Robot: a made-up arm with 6 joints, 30 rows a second.
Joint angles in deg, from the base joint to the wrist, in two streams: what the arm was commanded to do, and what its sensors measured. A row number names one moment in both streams.
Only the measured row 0 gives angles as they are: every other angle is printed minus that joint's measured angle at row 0.
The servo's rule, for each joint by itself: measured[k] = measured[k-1] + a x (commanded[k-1-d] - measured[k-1]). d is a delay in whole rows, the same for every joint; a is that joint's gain. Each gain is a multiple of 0.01, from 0.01 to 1. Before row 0 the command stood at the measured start. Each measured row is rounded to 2 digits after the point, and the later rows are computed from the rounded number. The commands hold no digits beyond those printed.
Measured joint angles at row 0:
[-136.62 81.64 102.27 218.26 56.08 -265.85]
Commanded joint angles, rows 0 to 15:
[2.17 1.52 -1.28 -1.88 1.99 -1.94]
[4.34 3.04 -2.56 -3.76 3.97 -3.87]
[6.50 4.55 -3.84 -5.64 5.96 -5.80]
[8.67 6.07 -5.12 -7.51 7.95 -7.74]
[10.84 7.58 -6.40 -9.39 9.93 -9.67]
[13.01 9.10 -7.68 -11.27 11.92 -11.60]
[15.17 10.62 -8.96 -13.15 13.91 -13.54]
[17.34 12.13 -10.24 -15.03 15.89 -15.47]
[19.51 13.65 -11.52 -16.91 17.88 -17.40]
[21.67 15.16 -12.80 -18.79 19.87 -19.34]
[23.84 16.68 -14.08 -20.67 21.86 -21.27]
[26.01 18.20 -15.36 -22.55 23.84 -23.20]
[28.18 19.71 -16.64 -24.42 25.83 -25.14]
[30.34 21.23 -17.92 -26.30 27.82 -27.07]
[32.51 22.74 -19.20 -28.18 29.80 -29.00]
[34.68 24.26 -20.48 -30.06 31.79 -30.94]
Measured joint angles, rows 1 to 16:
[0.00 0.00 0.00 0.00 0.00 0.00]
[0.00 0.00 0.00 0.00 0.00 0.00]
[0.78 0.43 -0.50 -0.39 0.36 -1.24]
[2.06 1.16 -1.30 -1.10 1.01 -2.92]
[3.66 2.11 -2.29 -2.05 1.90 -4.76]
[5.46 3.22 -3.39 -3.20 2.99 -6.67]
[7.40 4.44 -4.56 -4.50 4.24 -8.59]
[9.42 5.74 -5.78 -5.92 5.62 -10.52]
[11.49 7.11 -7.02 -7.44 7.11 -12.45]
[13.60 8.52 -8.28 -9.03 8.69 -14.38]
[15.73 9.96 -9.54 -10.68 10.34 -16.31]
[17.87 11.42 -10.81 -12.38 12.06 -18.25]
[20.02 12.89 -12.09 -14.12 13.82 -20.18]
[22.18 14.38 -13.37 -15.89 15.62 -22.11]
[24.34 15.87 -14.65 -17.68 17.46 -24.05]
[26.50 17.37 -15.93 -19.49 19.32 -25.98]
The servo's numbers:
d 2
a 0.36 0.28 0.39 0.21 0.18 0.64

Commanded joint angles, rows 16 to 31:
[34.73 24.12 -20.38 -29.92 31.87 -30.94]
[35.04 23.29 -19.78 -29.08 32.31 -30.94]
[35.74 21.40 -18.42 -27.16 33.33 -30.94]
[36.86 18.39 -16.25 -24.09 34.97 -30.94]
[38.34 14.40 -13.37 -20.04 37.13 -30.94]
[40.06 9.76 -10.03 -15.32 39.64 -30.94]
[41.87 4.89 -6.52 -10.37 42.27 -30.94]
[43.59 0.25 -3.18 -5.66 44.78 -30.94]
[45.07 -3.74 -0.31 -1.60 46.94 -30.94]
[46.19 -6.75 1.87 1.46 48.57 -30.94]
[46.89 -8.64 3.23 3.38 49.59 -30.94]
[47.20 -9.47 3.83 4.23 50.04 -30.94]
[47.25 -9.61 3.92 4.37 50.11 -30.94]
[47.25 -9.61 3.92 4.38 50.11 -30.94]
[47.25 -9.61 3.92 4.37 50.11 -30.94]
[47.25 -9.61 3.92 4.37 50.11 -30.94]
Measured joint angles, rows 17 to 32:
[28.66 18.87 -17.21 -21.31 21.21 -27.91]
[30.83 20.38 -18.49 -23.15 23.11 -29.85]
[32.23 21.43 -19.23 -24.57 24.69 -30.55]
[33.24 21.95 -19.44 -25.52 26.06 -30.80]
[34.14 21.80 -19.04 -25.86 27.37 -30.89]
[35.12 20.85 -17.95 -25.49 28.74 -30.92]
[36.28 19.04 -16.16 -24.35 30.25 -30.93]
[37.64 16.44 -13.77 -22.45 31.94 -30.94]
[39.16 13.21 -10.94 -19.91 33.80 -30.94]
[40.75 9.58 -7.91 -16.92 35.78 -30.94]
[42.31 5.85 -4.95 -13.70 37.79 -30.94]
[43.71 2.32 -2.29 -10.52 39.73 -30.94]
[44.85 -0.75 -0.14 -7.60 41.50 -30.94]
[45.70 -3.19 1.41 -5.12 43.04 -30.94]
[46.26 -4.99 2.39 -3.13 44.31 -30.94]
[46.62 -6.28 2.99 -1.55 45.35 -30.94]

